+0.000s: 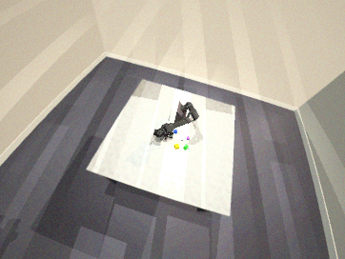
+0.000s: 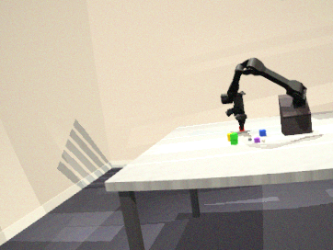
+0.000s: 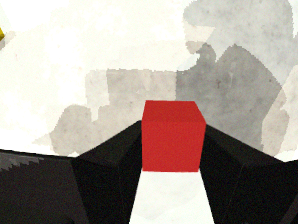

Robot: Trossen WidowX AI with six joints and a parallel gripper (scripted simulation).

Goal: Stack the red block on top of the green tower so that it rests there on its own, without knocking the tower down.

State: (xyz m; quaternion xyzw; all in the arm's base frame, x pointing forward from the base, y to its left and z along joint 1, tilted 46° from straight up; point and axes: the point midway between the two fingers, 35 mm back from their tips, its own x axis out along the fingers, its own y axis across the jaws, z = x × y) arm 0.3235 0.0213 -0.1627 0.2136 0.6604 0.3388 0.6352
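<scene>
Now: the yellow block 4 cm ahead of my gripper tip, 16 cm to the left of it and 1 cm below it. Round my gripper tip: red block: 1 cm above; then purple block: 9 cm behind, 25 cm to the left, 2 cm below; then blue block: 12 cm behind, 10 cm to the left, 1 cm below.
</scene>
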